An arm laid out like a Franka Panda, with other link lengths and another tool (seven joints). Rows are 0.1 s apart.
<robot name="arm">
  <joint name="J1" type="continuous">
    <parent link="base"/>
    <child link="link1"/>
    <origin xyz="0 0 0.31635" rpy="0 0 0"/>
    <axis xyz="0 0 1"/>
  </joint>
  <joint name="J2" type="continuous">
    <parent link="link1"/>
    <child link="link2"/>
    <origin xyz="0 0 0" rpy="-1.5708 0 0"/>
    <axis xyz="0 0 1"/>
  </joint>
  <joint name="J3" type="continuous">
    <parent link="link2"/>
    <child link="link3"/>
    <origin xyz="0 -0.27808 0" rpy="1.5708 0 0"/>
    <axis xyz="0 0 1"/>
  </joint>
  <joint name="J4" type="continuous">
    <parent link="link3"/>
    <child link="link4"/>
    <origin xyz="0.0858 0 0" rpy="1.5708 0 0"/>
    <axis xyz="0 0 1"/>
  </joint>
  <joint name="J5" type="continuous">
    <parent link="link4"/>
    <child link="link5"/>
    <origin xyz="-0.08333 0.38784 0" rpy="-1.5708 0 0"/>
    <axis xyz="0 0 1"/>
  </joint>
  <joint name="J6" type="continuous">
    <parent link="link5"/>
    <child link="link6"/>
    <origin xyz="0 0 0" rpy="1.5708 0 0"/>
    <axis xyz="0 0 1"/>
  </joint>
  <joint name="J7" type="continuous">
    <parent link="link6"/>
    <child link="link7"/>
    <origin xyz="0.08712 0 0" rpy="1.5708 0 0"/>
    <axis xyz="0 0 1"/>
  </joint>
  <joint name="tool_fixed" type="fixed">
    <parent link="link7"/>
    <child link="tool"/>
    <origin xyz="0.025 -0.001 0.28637" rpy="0.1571 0 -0.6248"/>
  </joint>
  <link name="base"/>
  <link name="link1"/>
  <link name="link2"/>
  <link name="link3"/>
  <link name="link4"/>
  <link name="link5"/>
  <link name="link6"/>
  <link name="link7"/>
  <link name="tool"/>
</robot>
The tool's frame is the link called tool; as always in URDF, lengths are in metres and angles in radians. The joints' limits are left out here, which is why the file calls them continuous.
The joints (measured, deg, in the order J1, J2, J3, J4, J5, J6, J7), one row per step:
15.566, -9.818, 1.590, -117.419, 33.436, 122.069, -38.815
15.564, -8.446, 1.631, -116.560, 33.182, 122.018, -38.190
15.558, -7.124, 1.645, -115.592, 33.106, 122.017, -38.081
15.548, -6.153, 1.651, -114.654, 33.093, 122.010, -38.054
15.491, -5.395, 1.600, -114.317, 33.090, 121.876, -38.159
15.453, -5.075, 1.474, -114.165, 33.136, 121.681, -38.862
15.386, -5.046, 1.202, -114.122, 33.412, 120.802, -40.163
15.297, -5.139, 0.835, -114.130, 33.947, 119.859, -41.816
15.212, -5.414, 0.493, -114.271, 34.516, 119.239, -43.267
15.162, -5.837, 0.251, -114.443, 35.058, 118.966, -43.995
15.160, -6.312, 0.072, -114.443, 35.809, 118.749, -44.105
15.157, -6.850, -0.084, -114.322, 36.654, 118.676, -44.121
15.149, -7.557, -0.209, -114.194, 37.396, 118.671, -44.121
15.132, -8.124, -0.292, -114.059, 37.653, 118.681, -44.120
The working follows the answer.
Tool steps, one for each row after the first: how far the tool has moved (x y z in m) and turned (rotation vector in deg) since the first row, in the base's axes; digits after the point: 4 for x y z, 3 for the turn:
0.0042, 0.0010, -0.0068, -0.270, 0.800, -0.378
0.0090, 0.0023, -0.0115, -0.396, 1.185, -0.434
0.0135, 0.0036, -0.0127, -0.389, 1.241, -0.449
0.0151, 0.0033, -0.0180, -0.516, 1.708, -0.397
0.0156, 0.0024, -0.0202, -0.610, 1.686, 0.118
0.0129, 0.0010, -0.0213, -0.555, 1.819, 1.247
0.0101, -0.0007, -0.0210, -0.256, 1.810, 2.512
0.0081, -0.0025, -0.0192, 0.142, 1.575, 3.457
0.0071, -0.0037, -0.0156, 0.636, 1.296, 3.755
0.0067, -0.0032, -0.0092, 1.445, 1.124, 3.559
0.0074, -0.0023, -0.0004, 2.398, 0.720, 3.211
0.0081, -0.0016, 0.0102, 3.301, 0.073, 2.883
0.0087, -0.0019, 0.0184, 3.718, -0.562, 2.723

Tool pose at each row, in the base's axes (x y z in m, rotation vector in deg; rounded; the steps above come from the unrounded poses):
0.5564, 0.2936, 0.3538, -115.711, -97.054, -28.850
0.5607, 0.2945, 0.3470, -116.194, -96.388, -27.902
0.5654, 0.2959, 0.3423, -116.302, -96.181, -27.407
0.5699, 0.2972, 0.3410, -116.307, -96.129, -27.357
0.5716, 0.2968, 0.3358, -116.306, -95.974, -26.735
0.5720, 0.2959, 0.3336, -115.889, -96.519, -26.517
0.5694, 0.2946, 0.3325, -114.772, -97.447, -26.036
0.5666, 0.2929, 0.3328, -113.364, -98.433, -25.847
0.5646, 0.2910, 0.3346, -112.204, -99.194, -26.082
0.5636, 0.2899, 0.3382, -111.600, -99.340, -26.652
0.5632, 0.2904, 0.3446, -111.244, -98.794, -27.508
0.5639, 0.2913, 0.3534, -110.944, -98.161, -28.767
0.5645, 0.2920, 0.3640, -110.667, -97.711, -30.238
0.5651, 0.2917, 0.3722, -110.562, -97.687, -31.282

